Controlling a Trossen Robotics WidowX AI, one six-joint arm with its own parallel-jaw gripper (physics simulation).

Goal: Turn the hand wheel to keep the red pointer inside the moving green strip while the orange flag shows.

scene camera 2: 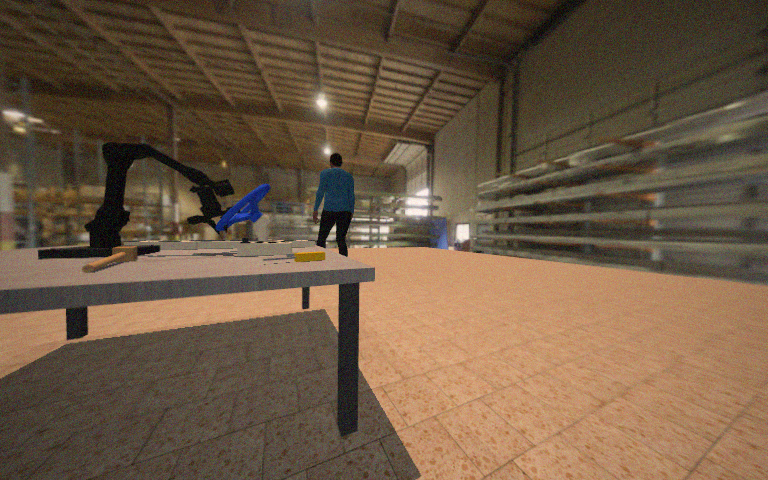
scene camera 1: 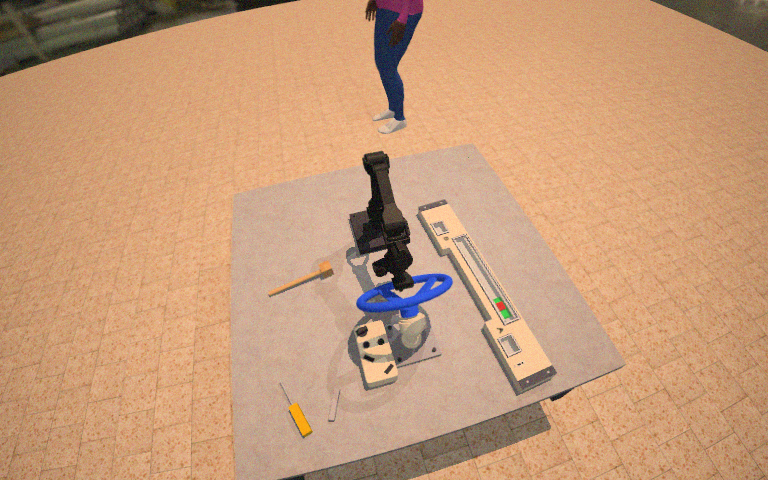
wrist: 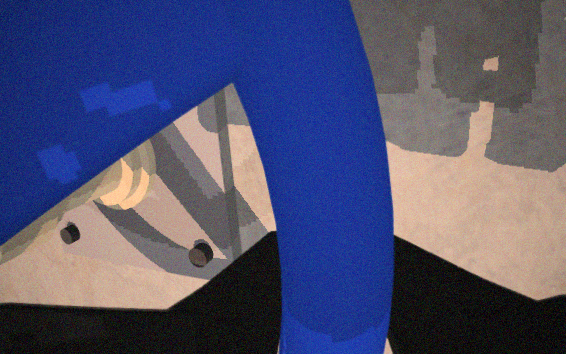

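Pixels of known places: gripper, fingertip midpoint: (scene camera 2: 223, 233); arm's base at its link origin: (scene camera 2: 105, 247) (scene camera 1: 378, 223).
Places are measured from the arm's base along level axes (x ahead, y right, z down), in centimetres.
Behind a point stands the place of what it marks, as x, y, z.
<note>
The blue hand wheel (scene camera 1: 372, 305) @(50.3, 18.3, -25.6) (scene camera 2: 244, 208) @(44.9, -5.8, -18.4) (wrist: 324, 175) @(35.6, 8.2, -9.4) stands tilted on its beige pedestal (scene camera 1: 412, 329) @(55.9, 8.6, -13.7) near the table's middle. My gripper (scene camera 1: 403, 285) @(36.9, 5.1, -5.8) (scene camera 2: 215, 223) @(36.9, 5.1, -5.8) is shut on the far part of the wheel's rim. The rim fills the wrist view. The long beige gauge panel (scene camera 1: 525, 357) @(74.2, -23.7, -1.0) lies to the right. In its slot the red pointer (scene camera 1: 501, 306) @(54.7, -26.1, -1.1) sits inside the green strip (scene camera 1: 506, 313) @(57.8, -26.3, -1.2). I see no orange flag in either small window (scene camera 1: 510, 344) @(68.3, -21.5, -1.2) of the panel.
A beige control box (scene camera 1: 375, 354) lies in front of the wheel. A wooden mallet (scene camera 1: 301, 281) @(15.8, 37.5, 0.9), a yellow-handled screwdriver (scene camera 1: 300, 419) @(65.7, 49.1, 0.1) (scene camera 2: 309, 256) @(64.8, 50.9, 1.2) and a small grey bar (scene camera 1: 334, 405) @(64.7, 38.1, 1.4) lie on the grey table (scene camera 1: 277, 343) @(36.9, 51.6, 2.9) (scene camera 2: 239, 278) @(45.4, 69.6, 3.5). A person (scene camera 1: 394, 57) (scene camera 2: 334, 200) stands beyond the table.
</note>
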